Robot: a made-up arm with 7 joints.
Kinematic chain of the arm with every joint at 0, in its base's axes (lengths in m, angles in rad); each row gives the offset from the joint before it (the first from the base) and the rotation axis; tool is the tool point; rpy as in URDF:
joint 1: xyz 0 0 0.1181 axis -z
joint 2: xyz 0 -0.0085 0.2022 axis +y
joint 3: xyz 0 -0.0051 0.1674 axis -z
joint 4: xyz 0 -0.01 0.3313 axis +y
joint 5: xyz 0 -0.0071 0.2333 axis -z
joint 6: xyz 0 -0.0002 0.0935 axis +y
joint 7: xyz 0 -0.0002 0.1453 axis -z
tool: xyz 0 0 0 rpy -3.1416 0 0
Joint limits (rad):
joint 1: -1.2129..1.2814
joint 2: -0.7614..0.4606
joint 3: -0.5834..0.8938
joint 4: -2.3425..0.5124
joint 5: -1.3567..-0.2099
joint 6: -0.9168..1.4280
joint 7: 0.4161..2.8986
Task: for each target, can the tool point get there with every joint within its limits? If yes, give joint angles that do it. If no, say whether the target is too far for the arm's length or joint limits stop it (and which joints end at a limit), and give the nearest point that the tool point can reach.
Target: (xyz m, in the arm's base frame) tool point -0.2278 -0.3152 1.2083
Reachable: yes | joints -0.7964 -0.3920 0.4897 0.0336 -1.2495 -0.2131 0.6316
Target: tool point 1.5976 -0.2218 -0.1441
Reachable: no: too far | nearest point 0.5890 -0.0818 0.8520 | short by 1.424 m
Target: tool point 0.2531 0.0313 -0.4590
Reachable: no: joint limits stop it (at a limit: joint 1, joint 2, joint 4, joint 5) | nearest point 0.0356 0.3023 0.2421 | short by 0.783 m
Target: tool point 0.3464 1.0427 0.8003
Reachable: no: too far | nearest point 0.0971 0.7410 0.7161 | short by 0.400 m
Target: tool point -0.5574 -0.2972 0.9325
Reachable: yes | joints -0.5821 -0.4040 0.3940 -0.7445 -0.8688 -0.4270 0.8060
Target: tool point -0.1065 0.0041 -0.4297
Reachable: no: joint limits stop it (at a limit: joint 2, joint 4, joint 5) | nearest point -0.3136 0.0121 0.2157 | short by 0.678 m
